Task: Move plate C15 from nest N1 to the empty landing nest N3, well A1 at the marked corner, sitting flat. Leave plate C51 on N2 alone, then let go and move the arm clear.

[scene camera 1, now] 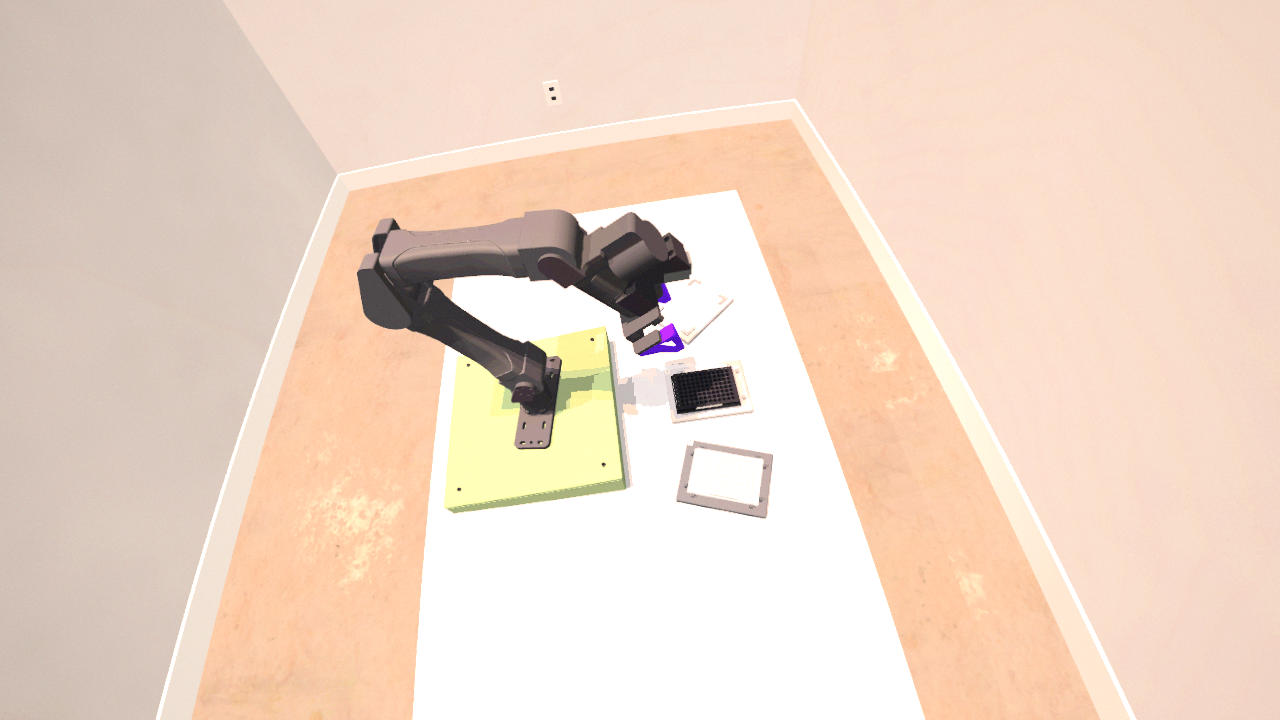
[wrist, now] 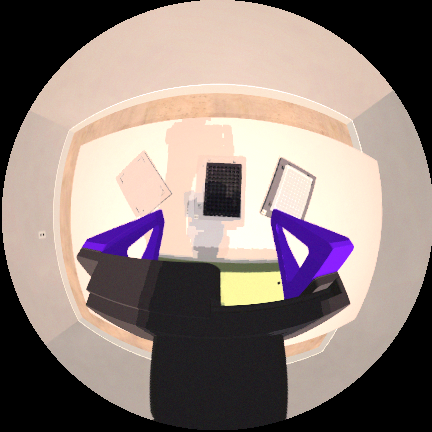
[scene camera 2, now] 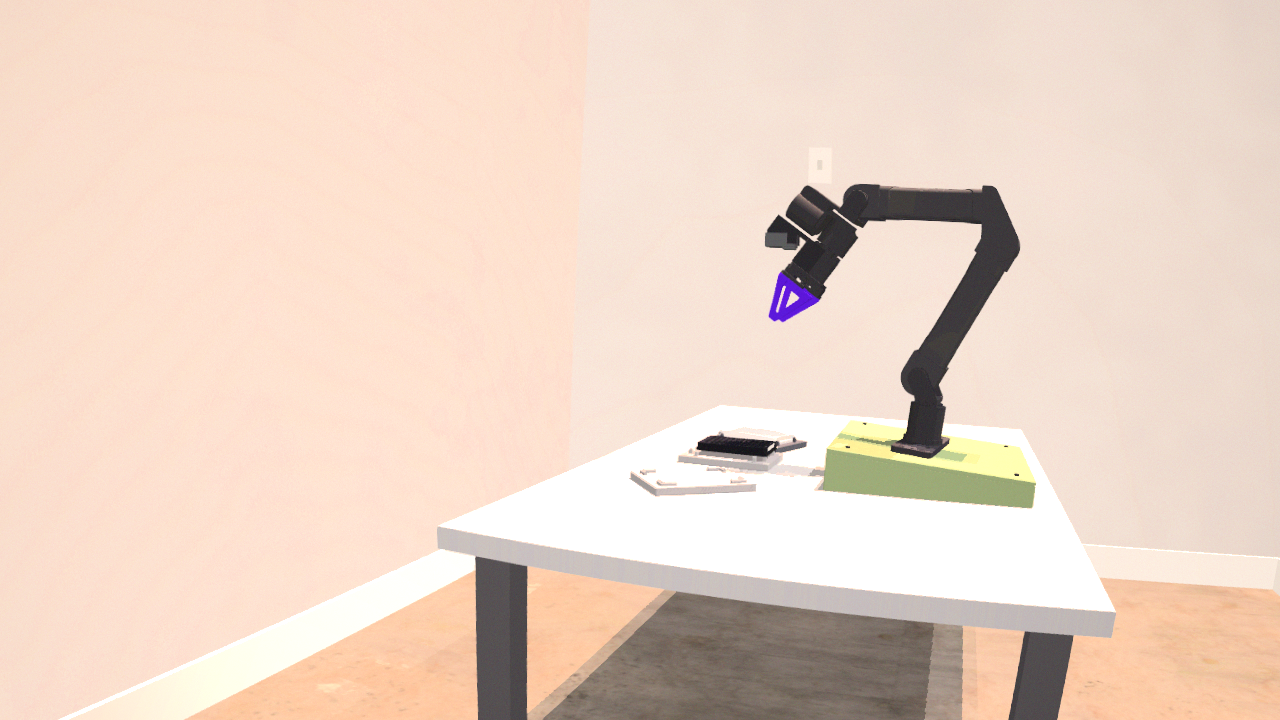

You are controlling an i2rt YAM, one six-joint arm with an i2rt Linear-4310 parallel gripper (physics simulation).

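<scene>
A black well plate [scene camera 1: 704, 391] [scene camera 2: 735, 445] [wrist: 222, 190] lies in the middle white nest [scene camera 1: 745, 394] [scene camera 2: 732, 462] [wrist: 223, 159]. A white well plate [scene camera 1: 725, 476] [scene camera 2: 759, 436] [wrist: 296, 192] lies in a grey nest [scene camera 1: 685, 474] [scene camera 2: 796, 445] [wrist: 275, 182], at the right in the wrist view. The empty white nest [scene camera 1: 711, 308] [scene camera 2: 702, 488] [wrist: 143, 185] stands turned at an angle, at the left in the wrist view. Plate labels and corner marks are too small to read. My gripper [scene camera 1: 673, 319] [scene camera 2: 776, 318] [wrist: 217, 214] is open and empty, tilted, high above the table.
The arm stands on a yellow-green base block [scene camera 1: 537, 465] [scene camera 2: 930, 483] [wrist: 250, 288] beside the nests. The white table [scene camera 1: 662, 608] [scene camera 2: 760, 555] [wrist: 345, 200] carries the block and nests. In scene camera 1, the arm's wrist partly covers the empty nest. Walls surround the table.
</scene>
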